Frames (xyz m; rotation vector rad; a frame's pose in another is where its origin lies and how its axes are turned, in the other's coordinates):
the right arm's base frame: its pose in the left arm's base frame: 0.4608 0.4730 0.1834 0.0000 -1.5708 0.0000
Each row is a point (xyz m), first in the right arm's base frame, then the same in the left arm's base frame.
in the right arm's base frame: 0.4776 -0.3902 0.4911
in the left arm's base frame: -0.0303 0.0828 0.6610
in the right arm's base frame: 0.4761 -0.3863 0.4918
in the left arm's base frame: -0.0310 0.0867 0.6595
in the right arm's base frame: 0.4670 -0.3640 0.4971
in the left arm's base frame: -0.0363 0.1090 0.6504
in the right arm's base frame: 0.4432 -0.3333 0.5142
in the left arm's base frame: -0.0534 0.1397 0.6266
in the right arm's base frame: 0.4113 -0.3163 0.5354
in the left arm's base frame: -0.0746 0.1567 0.5947
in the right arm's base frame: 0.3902 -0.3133 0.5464
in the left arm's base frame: -0.0856 0.1597 0.5736
